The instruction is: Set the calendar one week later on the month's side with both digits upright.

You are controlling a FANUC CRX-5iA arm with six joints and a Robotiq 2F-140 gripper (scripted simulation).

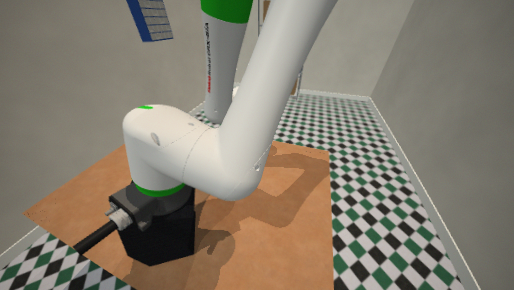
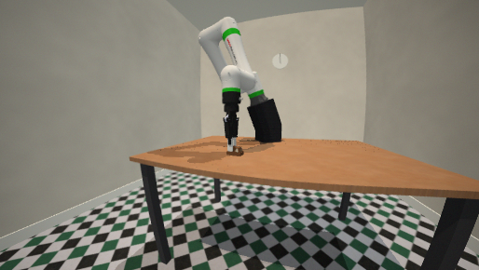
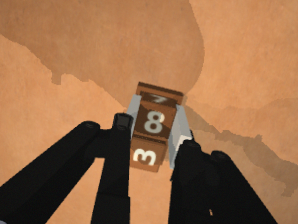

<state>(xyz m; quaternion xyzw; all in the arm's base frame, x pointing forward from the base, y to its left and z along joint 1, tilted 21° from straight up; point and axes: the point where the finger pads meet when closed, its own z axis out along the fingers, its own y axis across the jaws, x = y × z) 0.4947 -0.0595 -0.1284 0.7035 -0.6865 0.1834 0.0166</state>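
My hand is 3 cm above the brown cube. From my hand the other things lie so: brown calendar tray (2 cm to the left, 4 cm below).
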